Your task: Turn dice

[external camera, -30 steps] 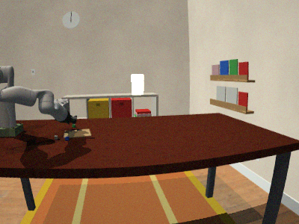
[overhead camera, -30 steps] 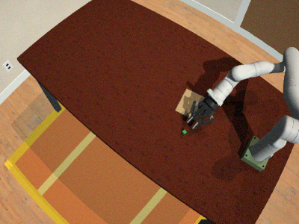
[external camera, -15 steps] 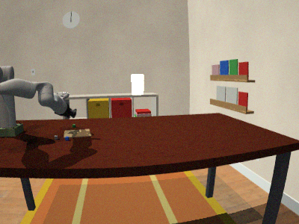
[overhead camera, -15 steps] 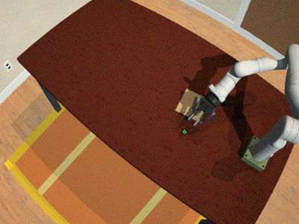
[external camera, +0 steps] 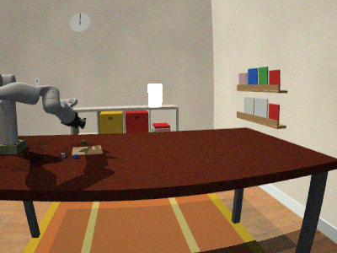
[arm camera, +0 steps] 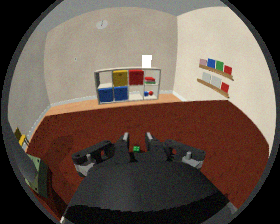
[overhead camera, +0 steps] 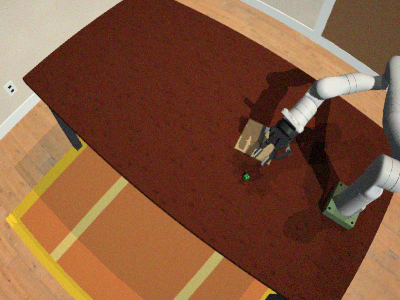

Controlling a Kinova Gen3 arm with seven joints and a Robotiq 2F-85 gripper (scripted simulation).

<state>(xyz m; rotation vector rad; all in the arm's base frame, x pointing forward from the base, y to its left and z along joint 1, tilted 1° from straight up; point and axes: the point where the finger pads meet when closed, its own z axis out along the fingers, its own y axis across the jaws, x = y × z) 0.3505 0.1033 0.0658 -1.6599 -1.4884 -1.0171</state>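
My gripper is now 5 cm to the right of the green die and 9 cm above it. Round my hand: white die: 3 cm behind, 20 cm to the right, 9 cm below; then tan mat: 6 cm ahead, 10 cm to the right, 10 cm below; then blue die: 4 cm ahead, 21 cm to the right, 9 cm below.
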